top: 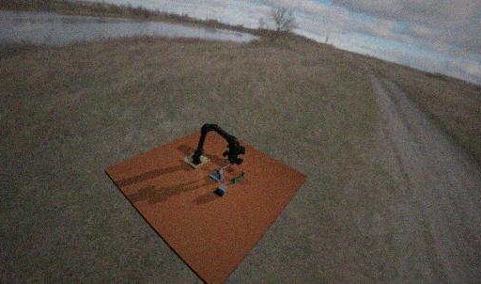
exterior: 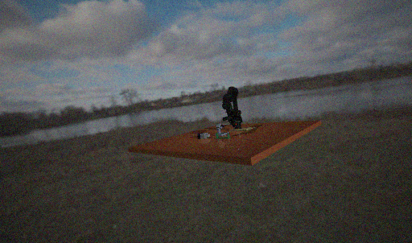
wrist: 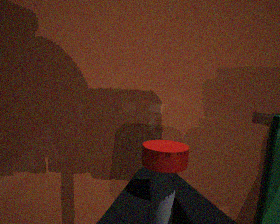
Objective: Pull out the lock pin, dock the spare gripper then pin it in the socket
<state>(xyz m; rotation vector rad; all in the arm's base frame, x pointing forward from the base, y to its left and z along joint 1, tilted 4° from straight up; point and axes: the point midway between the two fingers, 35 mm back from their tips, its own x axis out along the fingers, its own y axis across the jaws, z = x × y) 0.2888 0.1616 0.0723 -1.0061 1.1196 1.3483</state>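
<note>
Right now the green cradle is 110 mm ahead of my gripper tip, 50 mm to the right of it and 50 mm below it. Also, from my gripper tip: spare gripper: 120 mm ahead, 260 mm to the right, 50 mm below; mount: 10 mm behind, 170 mm to the right, 20 mm below.
</note>
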